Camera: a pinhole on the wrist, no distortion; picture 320 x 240 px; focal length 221.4 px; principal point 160.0 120.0 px. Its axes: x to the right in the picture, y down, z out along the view. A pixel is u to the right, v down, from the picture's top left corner.
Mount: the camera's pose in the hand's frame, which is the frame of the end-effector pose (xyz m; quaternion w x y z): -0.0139 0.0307 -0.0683 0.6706 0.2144 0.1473 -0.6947
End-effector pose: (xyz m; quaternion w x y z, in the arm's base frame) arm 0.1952 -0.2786 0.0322 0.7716 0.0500 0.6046 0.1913
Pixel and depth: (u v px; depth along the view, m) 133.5 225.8 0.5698
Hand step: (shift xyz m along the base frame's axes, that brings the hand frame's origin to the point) 0.5454 -0.0446 -0.1199
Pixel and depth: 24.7 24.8 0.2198
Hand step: 0.1362 0.0231 0.1791
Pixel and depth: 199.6 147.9 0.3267
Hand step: 0.2214 -0.1420 -0.0010
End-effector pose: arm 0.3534 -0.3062 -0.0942 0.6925 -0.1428 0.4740 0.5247
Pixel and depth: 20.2 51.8 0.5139
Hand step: 0.2062 0.2620 0.4651
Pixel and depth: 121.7 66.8 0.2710
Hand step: 0.1434 0.0417 0.1613
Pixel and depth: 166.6 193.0 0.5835
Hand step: 0.4684 0.2632 0.0456
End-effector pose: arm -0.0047 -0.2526 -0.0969 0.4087 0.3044 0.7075 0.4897
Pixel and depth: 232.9 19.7 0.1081
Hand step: 0.0370 -0.0767 -0.0277
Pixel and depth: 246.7 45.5 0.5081
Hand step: 0.3285 -0.2101 -0.3420
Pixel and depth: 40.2 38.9 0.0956
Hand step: 0.0613 -0.0214 0.0381
